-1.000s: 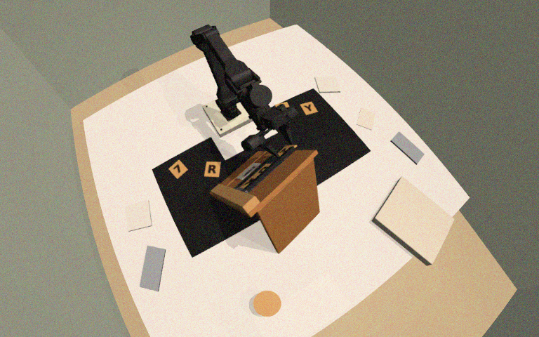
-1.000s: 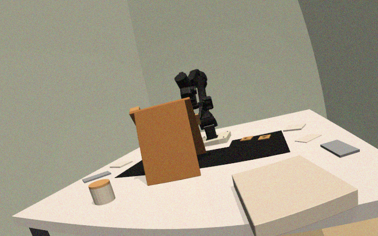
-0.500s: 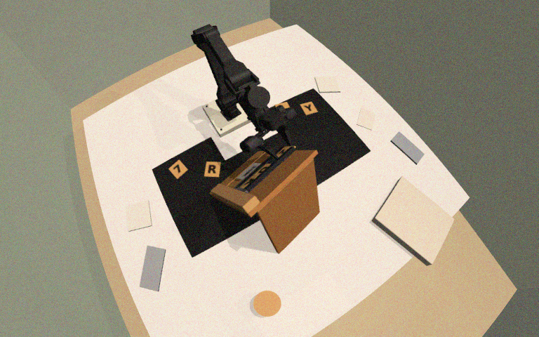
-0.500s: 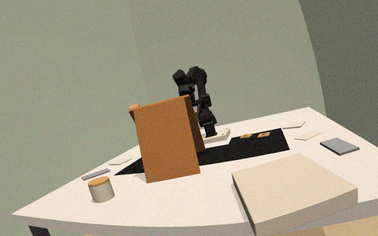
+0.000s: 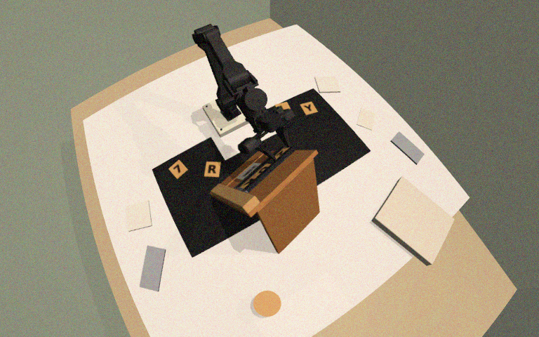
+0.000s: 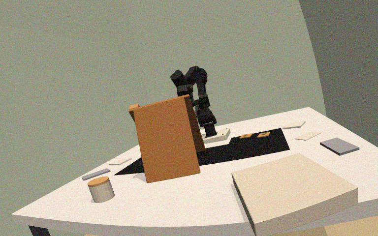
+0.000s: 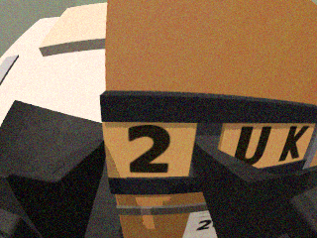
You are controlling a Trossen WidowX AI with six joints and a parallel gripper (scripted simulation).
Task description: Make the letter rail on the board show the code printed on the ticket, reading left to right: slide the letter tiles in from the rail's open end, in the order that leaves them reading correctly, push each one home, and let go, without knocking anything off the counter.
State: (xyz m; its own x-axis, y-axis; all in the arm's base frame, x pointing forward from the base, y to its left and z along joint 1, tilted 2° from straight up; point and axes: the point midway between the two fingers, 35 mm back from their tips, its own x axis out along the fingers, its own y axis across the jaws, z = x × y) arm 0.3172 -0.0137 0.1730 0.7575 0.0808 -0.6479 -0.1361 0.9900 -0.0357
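Now: gripper tip 2 cm short of the k tile and 13 cm to the left of it. Also, from my gripper tip: letter tile (right at my gripper tip); then black mat (14 cm behind, 18 cm below); then white ticket (5 cm behind, 9 cm to the right, 8 cm below).
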